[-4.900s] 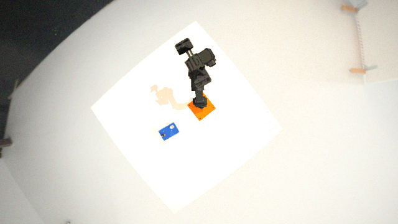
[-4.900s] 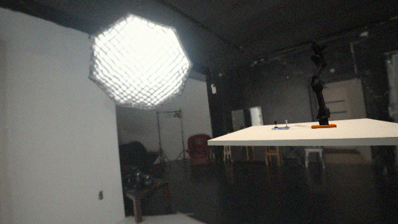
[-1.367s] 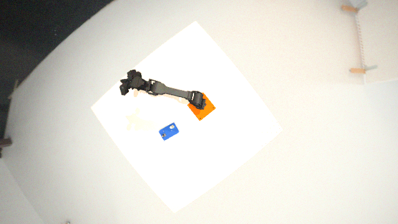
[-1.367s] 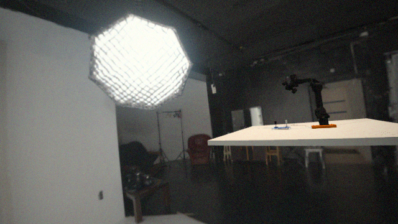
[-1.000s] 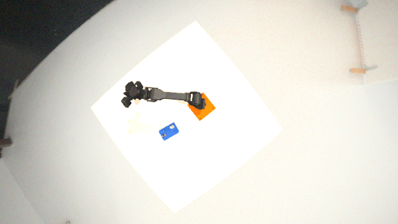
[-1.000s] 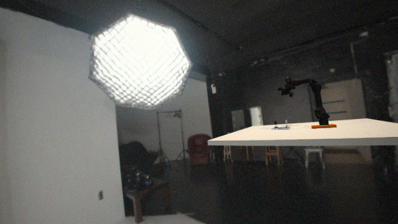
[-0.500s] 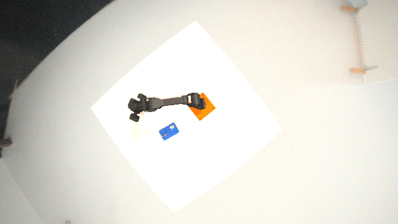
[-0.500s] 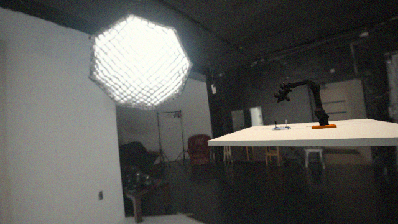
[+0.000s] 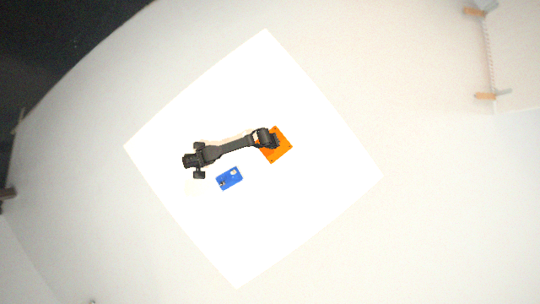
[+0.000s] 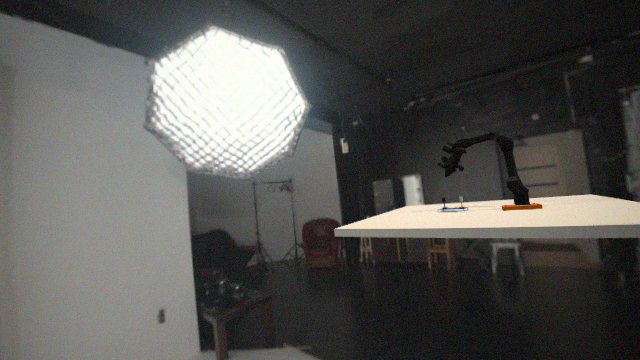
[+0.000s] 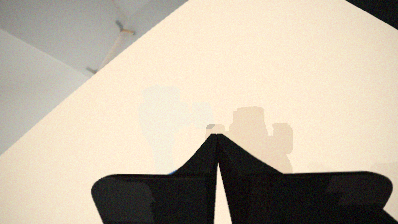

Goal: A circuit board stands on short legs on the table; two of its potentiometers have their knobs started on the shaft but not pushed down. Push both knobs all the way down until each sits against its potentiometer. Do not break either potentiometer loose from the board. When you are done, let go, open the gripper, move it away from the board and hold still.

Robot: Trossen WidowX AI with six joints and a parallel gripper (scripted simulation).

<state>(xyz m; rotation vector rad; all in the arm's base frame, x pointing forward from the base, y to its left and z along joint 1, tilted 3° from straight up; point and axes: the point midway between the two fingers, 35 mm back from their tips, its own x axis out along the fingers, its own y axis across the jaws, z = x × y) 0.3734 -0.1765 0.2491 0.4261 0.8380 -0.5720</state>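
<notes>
Right now the pale grey knob is 170 mm to the left of my gripper tip, 150 mm below it and 90 mm behind it. The rest, counted from my gripper tip: grey potentiometer (180 mm to the left, 170 mm below, 10 mm ahead).
</notes>
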